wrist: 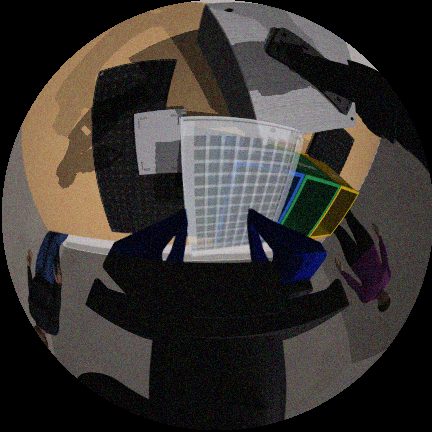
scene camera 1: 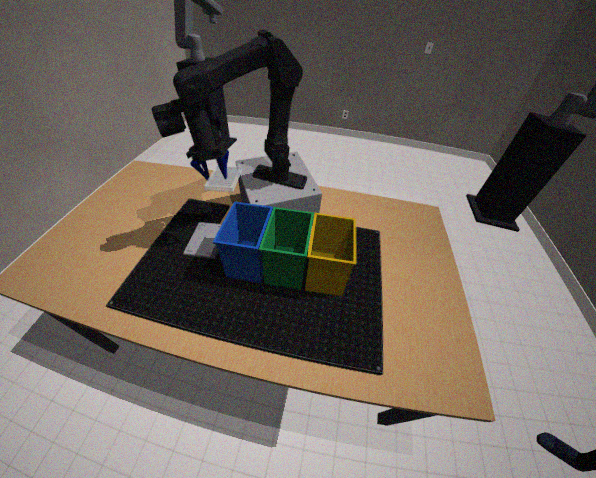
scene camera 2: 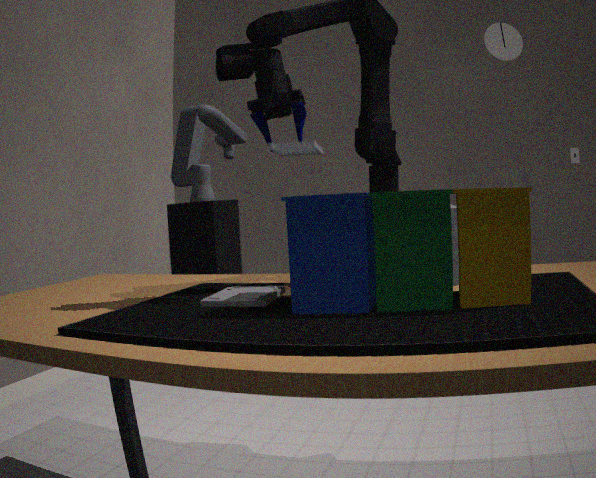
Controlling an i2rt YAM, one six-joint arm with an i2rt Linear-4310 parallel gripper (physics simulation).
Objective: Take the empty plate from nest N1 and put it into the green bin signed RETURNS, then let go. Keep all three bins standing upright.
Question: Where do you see a green bin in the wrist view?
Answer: At 316,190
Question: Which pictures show the green bin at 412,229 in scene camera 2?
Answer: The wrist view, scene camera 1 and scene camera 2: all of them.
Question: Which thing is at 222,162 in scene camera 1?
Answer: My gripper.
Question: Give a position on a grey nest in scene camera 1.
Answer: At 201,242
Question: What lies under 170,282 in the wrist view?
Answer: My gripper.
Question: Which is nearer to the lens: the white gridded plate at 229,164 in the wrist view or the yellow bin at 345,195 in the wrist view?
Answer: The white gridded plate.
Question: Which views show the yellow bin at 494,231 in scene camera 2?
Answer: The wrist view, scene camera 1 and scene camera 2: all of them.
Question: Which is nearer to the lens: the white gridded plate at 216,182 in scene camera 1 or the yellow bin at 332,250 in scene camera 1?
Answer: The white gridded plate.
